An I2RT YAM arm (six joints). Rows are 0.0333 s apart.
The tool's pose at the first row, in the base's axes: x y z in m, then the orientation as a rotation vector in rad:
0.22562 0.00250 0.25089 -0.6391 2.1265 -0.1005
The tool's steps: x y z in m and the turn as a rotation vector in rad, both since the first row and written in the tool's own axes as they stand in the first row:
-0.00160 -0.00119 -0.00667 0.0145 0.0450 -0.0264
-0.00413 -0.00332 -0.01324 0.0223 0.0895 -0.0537
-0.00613 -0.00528 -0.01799 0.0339 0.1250 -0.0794
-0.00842 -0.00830 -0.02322 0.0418 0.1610 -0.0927
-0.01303 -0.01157 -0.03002 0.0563 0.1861 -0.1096
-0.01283 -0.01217 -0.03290 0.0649 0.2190 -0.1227
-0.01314 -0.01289 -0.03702 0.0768 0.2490 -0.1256
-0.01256 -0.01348 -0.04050 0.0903 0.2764 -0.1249
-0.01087 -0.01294 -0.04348 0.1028 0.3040 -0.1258
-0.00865 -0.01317 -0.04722 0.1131 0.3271 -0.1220
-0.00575 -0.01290 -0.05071 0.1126 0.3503 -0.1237
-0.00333 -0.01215 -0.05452 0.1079 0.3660 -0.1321
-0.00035 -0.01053 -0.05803 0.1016 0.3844 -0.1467
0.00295 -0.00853 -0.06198 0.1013 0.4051 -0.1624
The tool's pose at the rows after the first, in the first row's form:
0.22165 0.00118 0.25645 -0.6621 2.1590 -0.1460
0.21858 -0.00050 0.26292 -0.6902 2.1914 -0.1853
0.21661 -0.00199 0.26785 -0.7136 2.2144 -0.2251
0.21484 -0.00434 0.27360 -0.7259 2.2424 -0.2545
0.21304 -0.00604 0.28209 -0.7372 2.2571 -0.2893
0.21093 -0.00711 0.28386 -0.7485 2.2816 -0.3188
0.20815 -0.00824 0.28679 -0.7463 2.3061 -0.3453
0.20540 -0.00958 0.28864 -0.7388 2.3289 -0.3706
0.20205 -0.01040 0.28902 -0.7335 2.3514 -0.3960
0.19817 -0.01225 0.28971 -0.7239 2.3718 -0.4147
0.19396 -0.01396 0.28959 -0.7274 2.3929 -0.4248
0.18953 -0.01508 0.28987 -0.7407 2.4056 -0.4311
0.18472 -0.01566 0.28931 -0.7623 2.4188 -0.4405
0.17926 -0.01614 0.28865 -0.7814 2.4320 -0.4583

